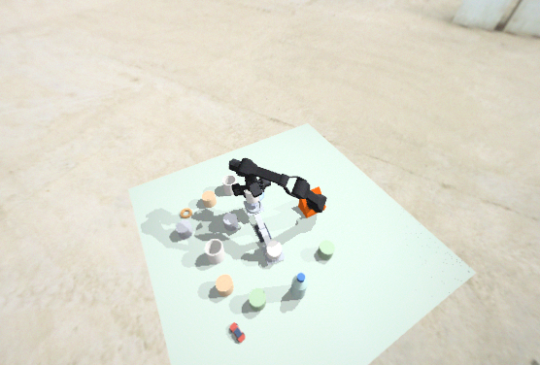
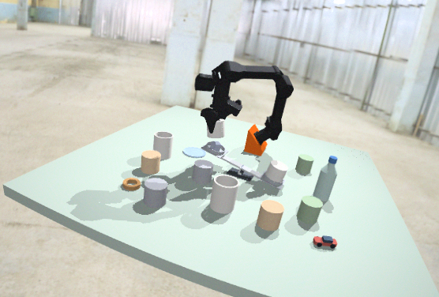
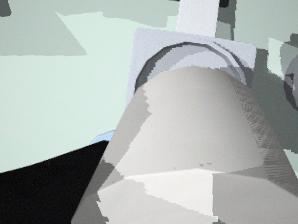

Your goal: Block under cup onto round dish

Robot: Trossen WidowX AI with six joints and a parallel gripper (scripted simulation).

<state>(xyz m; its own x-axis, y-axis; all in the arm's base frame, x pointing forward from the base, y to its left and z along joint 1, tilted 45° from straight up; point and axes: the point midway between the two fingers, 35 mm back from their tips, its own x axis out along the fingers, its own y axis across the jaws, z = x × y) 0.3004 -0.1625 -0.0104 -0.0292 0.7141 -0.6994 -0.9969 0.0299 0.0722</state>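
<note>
The light-blue round dish lies 150 mm below my gripper tip, 100 mm to the right of it and 60 mm behind it. From my gripper tip the other things lie so: small balance: 140 mm to the left, 120 mm below, 10 mm ahead; then bottle: 460 mm to the left, 40 mm below, 10 mm behind; then toy car: 490 mm to the left, 280 mm ahead, 140 mm below.
</note>
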